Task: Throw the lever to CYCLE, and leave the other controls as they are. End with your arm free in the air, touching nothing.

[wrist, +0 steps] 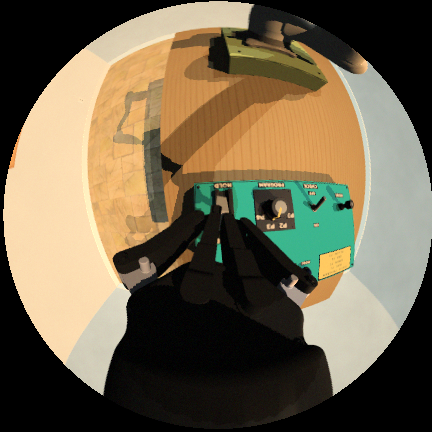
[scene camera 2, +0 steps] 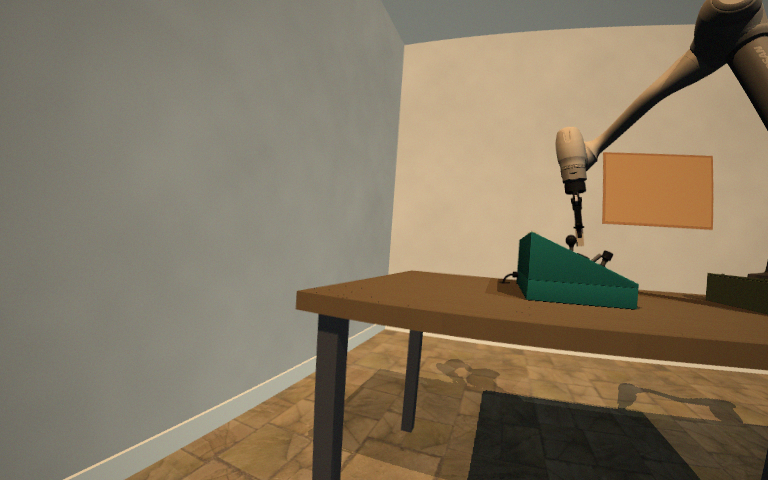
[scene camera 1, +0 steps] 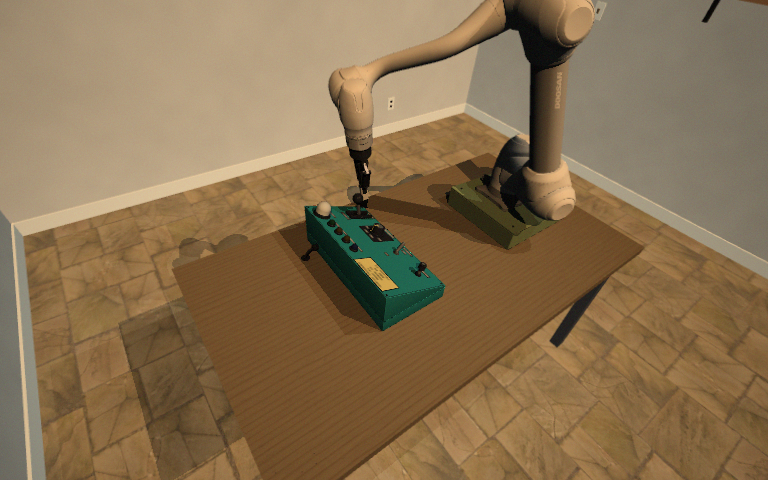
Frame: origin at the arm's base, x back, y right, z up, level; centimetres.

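Where they show: gripper, fingertip midpoint: [wrist: 219, 203] [scene camera 2: 580, 246] [scene camera 1: 364, 198]; arm's base at its link origin: [wrist: 266, 41] [scene camera 1: 503, 195].
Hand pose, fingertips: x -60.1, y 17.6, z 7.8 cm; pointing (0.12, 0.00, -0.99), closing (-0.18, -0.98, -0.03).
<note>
Each offset is from my fingertips to the top centre of the thing. "pt": to the spot under its first point.
The green control box [scene camera 1: 362, 285] [scene camera 2: 566, 274] [wrist: 305, 235] stands on the table with a sloped top. The lever's black ball {dx -3.6, dy -1.0, dz +3.9 cm} [scene camera 1: 357, 198] [scene camera 2: 571, 240] stands up from a dark slotted plate at the box's far end in scene view 1. The word HOLD [wrist: 222, 185] shows at the slot's robot-side end; the CYCLE marking is not readable. My gripper [scene camera 1: 364, 203] [scene camera 2: 579, 241] [wrist: 219, 203] is shut and empty, pointing down. Its tips are close beside the ball, on the robot-base side; whether they touch is unclear. The fingers hide the ball in the wrist view.
Beside the lever are the PROGRAM knob {dx -1.8, dy -12.9, dz -2.7 cm} [scene camera 1: 374, 230] [wrist: 279, 207], the CHECK toggle {dx -0.2, dy -24.8, dz -2.7 cm} [scene camera 1: 399, 247] [wrist: 318, 204] and a small black-tipped control {dx -0.7, dy -36.9, dz -2.0 cm} [scene camera 1: 420, 267] [wrist: 346, 204]. A white dome {pt dx -18.3, dy -2.3, dz +3.6 cm} [scene camera 1: 323, 208] and several dark buttons {pt dx -17.9, dy -12.6, dz +1.3 cm} [scene camera 1: 338, 230] line the high edge. The olive robot base [scene camera 1: 481, 217] [wrist: 265, 67] stands behind.
</note>
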